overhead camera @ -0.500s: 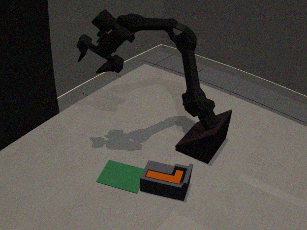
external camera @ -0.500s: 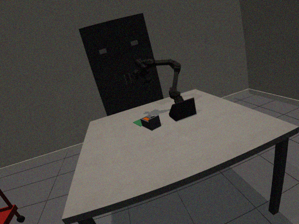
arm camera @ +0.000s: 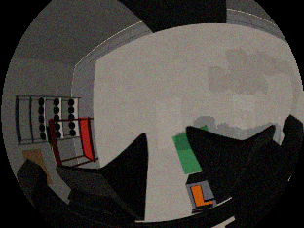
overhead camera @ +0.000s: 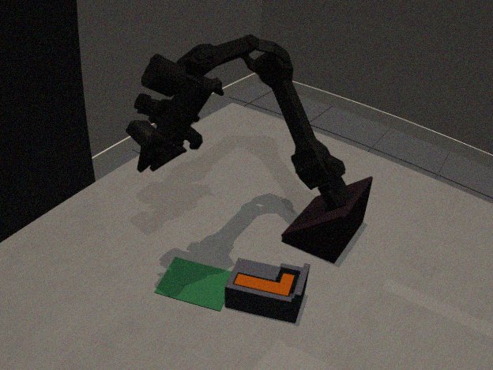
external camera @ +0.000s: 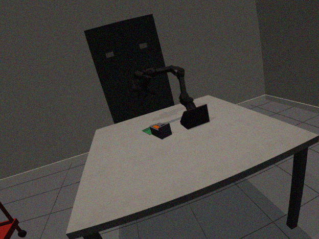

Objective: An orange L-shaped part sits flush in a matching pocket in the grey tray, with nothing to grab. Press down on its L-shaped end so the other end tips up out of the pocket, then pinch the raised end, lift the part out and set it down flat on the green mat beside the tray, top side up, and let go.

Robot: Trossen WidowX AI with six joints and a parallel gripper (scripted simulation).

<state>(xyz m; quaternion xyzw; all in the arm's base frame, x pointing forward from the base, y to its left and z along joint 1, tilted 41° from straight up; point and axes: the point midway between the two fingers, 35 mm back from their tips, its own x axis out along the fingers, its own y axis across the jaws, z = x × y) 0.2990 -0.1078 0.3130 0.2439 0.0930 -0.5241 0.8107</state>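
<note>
My gripper tip is 5 cm past the orange L-shaped part, 27 cm to the right of it and 20 cm above it. From my gripper tip the other things lie so: green mat (11 cm to the left, 26 cm below).
</note>
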